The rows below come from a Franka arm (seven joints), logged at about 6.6 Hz.
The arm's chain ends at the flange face. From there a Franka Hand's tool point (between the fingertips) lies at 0.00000 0.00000 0.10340 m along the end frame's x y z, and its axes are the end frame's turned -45 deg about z.
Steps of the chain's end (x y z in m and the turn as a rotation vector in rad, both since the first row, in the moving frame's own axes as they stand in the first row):
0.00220 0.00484 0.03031 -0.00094 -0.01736 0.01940
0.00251 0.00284 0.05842 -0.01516 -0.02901 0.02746
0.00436 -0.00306 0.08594 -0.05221 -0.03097 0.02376
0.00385 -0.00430 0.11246 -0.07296 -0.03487 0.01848
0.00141 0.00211 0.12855 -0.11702 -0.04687 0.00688
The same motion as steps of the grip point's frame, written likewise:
-0.00319 0.00376 0.03029 0.01161 -0.01294 0.01940
-0.00345 0.00273 0.05836 0.00979 -0.03123 0.02746
-0.00085 0.00240 0.08575 -0.01502 -0.05882 0.02376
-0.00214 0.00239 0.11212 -0.02693 -0.07625 0.01848
-0.01246 0.00756 0.12773 -0.04960 -0.11589 0.00688

